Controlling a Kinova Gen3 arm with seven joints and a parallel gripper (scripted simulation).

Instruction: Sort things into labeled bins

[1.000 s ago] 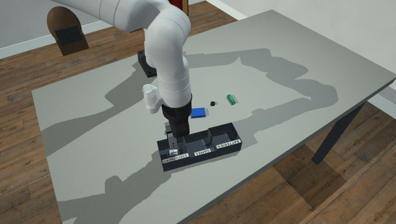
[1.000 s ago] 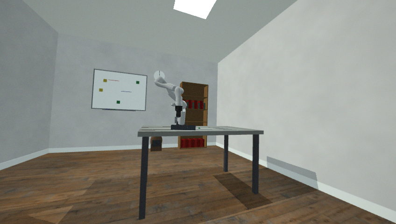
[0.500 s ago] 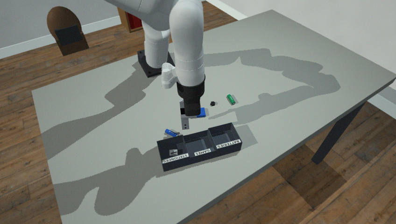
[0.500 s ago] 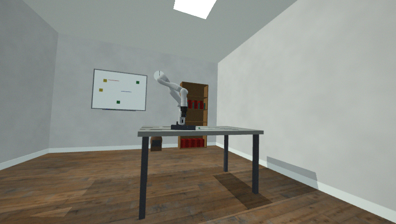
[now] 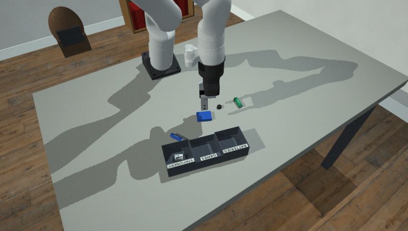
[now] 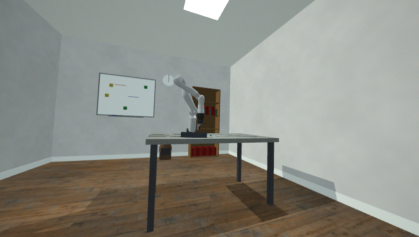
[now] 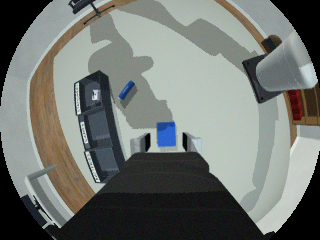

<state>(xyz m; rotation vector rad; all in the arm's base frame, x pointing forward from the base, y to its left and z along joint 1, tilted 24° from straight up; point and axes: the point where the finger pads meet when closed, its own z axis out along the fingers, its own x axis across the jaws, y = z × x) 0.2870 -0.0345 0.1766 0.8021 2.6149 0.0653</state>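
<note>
My hand is 8 cm above the blue block. Also, from my hand: blue battery 1 cm ahead, 13 cm to the right, 8 cm below; then green battery 3 cm ahead, 14 cm to the left, 8 cm below; then black piece 8 cm to the left, 8 cm below.
</note>
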